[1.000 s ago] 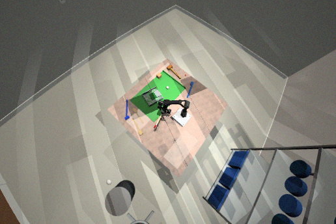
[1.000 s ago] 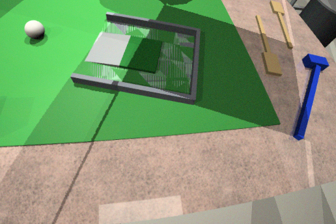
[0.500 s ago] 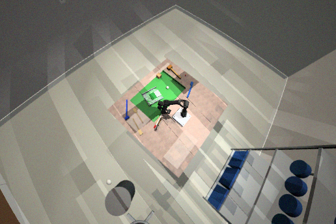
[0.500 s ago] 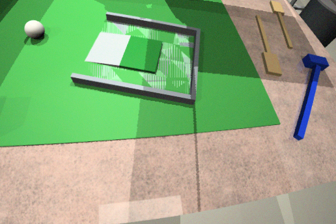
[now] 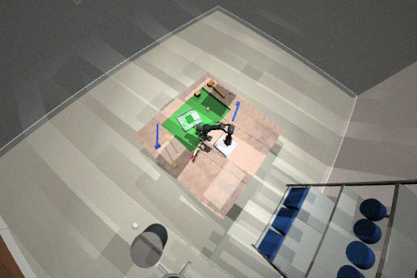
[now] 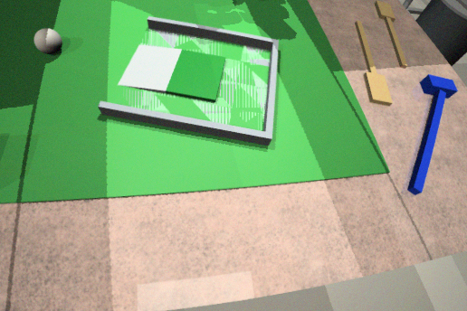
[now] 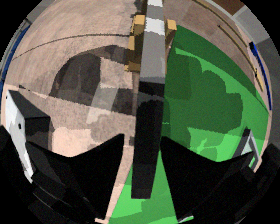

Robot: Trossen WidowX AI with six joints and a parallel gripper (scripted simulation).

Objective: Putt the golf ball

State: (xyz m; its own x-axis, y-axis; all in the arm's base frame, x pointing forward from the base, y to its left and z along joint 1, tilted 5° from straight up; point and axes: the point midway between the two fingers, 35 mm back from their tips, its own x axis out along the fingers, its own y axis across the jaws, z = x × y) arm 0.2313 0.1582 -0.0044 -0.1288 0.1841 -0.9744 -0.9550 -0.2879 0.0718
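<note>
My gripper tip is now 4 cm past the red putter, 11 cm to the right of it and 3 cm below it. The rest, counted from my gripper tip: blue putter (39 cm ahead, 33 cm to the left, 2 cm below); white golf ball (23 cm ahead, 33 cm to the right, 1 cm below).
</note>
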